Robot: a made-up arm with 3 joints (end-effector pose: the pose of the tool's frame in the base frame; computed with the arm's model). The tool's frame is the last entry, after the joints.
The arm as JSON. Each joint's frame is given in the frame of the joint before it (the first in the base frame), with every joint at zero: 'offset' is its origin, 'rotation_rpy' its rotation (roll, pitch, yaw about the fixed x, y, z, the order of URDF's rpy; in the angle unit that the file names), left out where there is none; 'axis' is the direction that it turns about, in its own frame. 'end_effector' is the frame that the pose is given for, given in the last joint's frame.
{
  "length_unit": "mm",
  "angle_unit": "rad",
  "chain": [
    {
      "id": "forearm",
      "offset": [
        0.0,
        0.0,
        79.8
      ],
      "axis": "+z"
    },
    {
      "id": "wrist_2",
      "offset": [
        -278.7,
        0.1,
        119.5
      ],
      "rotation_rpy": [
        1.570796,
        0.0,
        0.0
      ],
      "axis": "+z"
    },
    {
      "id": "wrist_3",
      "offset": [
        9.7,
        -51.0,
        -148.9
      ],
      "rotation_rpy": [
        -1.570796,
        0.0,
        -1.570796
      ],
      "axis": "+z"
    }
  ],
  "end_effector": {
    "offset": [
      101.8,
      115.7,
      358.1
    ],
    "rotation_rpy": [
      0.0,
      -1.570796,
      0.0
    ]
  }
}
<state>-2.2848 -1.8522 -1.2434</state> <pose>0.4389 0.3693 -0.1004 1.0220 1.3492 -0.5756</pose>
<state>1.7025 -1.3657 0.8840</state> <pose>-0.2684 -0.2669 -0.1661 -0.4749 1.4124 0.7893</pose>
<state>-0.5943 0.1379 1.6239</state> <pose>0.1999 0.1600 0.3191 1.5282 -0.5797 -0.3451</pose>
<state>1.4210 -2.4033 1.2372</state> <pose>-0.3596 -0.4857 -0.0667 -0.7891 1.6684 -0.5111</pose>
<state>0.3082 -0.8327 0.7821</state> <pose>-0.1510 0.2697 -0.1008 0.6027 0.8880 -0.0473</pose>
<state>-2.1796 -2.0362 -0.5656</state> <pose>0.5131 0.4000 -0.0401 1.6285 1.2596 -0.8357</pose>
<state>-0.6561 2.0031 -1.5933</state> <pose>-0.1974 0.2083 0.6021 -1.5821 -1.2361 -1.9729</pose>
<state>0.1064 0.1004 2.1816</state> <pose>0.0589 0.1733 0.3378 2.1823 0.0590 0.1699</pose>
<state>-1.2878 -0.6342 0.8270</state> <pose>0.2894 0.0873 -0.0467 1.0959 -0.0019 -1.4311</pose>
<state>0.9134 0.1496 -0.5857</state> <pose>-0.0796 0.2064 0.0566 -0.4750 -0.4003 0.8411</pose>
